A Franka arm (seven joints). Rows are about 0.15 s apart.
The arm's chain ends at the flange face. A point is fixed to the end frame.
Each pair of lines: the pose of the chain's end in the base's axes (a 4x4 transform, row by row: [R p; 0 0 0 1], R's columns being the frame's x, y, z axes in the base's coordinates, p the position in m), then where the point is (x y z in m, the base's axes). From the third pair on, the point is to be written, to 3 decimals.
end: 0.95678 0.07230 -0.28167 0.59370; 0.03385 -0.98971 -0.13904 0.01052; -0.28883 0.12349 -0.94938 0.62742; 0 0 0 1
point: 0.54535 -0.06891 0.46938
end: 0.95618 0.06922 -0.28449 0.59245; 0.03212 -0.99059 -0.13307 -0.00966; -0.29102 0.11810 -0.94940 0.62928; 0 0 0 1
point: 0.54344 -0.08809 0.47095
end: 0.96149 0.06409 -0.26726 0.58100; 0.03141 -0.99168 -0.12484 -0.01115; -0.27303 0.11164 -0.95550 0.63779; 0 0 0 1
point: 0.535 -0.088 0.478
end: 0.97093 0.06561 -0.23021 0.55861; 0.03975 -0.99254 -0.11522 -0.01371; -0.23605 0.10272 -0.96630 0.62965; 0 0 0 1
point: 0.519 -0.089 0.467
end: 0.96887 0.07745 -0.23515 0.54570; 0.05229 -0.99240 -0.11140 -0.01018; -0.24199 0.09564 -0.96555 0.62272; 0 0 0 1
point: 0.506 -0.085 0.460
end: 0.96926 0.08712 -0.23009 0.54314; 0.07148 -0.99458 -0.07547 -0.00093; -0.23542 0.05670 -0.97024 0.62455; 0 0 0 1
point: 0.505 -0.070 0.459
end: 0.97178 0.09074 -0.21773 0.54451; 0.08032 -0.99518 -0.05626 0.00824; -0.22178 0.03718 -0.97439 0.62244; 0 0 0 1
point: 0.508 -0.057 0.455
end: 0.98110 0.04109 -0.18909 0.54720; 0.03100 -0.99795 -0.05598 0.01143; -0.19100 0.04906 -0.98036 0.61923; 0 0 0 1
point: 0.513 -0.054 0.451
